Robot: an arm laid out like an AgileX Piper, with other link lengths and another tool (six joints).
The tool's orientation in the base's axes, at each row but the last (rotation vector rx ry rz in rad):
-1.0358, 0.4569, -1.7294
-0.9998, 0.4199, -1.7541
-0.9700, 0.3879, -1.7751
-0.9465, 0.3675, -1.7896
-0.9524, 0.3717, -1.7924
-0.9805, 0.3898, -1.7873
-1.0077, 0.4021, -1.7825
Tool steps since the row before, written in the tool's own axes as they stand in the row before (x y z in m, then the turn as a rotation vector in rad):
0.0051, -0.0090, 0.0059, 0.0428, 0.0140, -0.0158
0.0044, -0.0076, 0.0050, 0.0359, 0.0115, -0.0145
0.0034, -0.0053, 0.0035, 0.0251, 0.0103, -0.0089
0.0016, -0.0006, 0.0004, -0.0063, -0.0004, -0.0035
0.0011, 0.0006, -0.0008, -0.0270, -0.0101, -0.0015
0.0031, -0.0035, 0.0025, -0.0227, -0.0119, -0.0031
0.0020, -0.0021, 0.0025, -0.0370, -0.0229, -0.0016
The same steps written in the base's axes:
-0.0009, 0.0000, 0.0119, -0.0093, -0.0468, -0.0006
-0.0012, 0.0000, 0.0100, -0.0090, -0.0394, -0.0011
-0.0012, -0.0002, 0.0071, -0.0039, -0.0282, -0.0015
-0.0003, -0.0011, 0.0013, -0.0019, 0.0051, -0.0047
-0.0004, -0.0014, -0.0004, -0.0033, 0.0280, -0.0062
-0.0007, -0.0008, 0.0052, -0.0063, 0.0247, -0.0041
0.0004, -0.0004, 0.0038, -0.0097, 0.0424, -0.0023

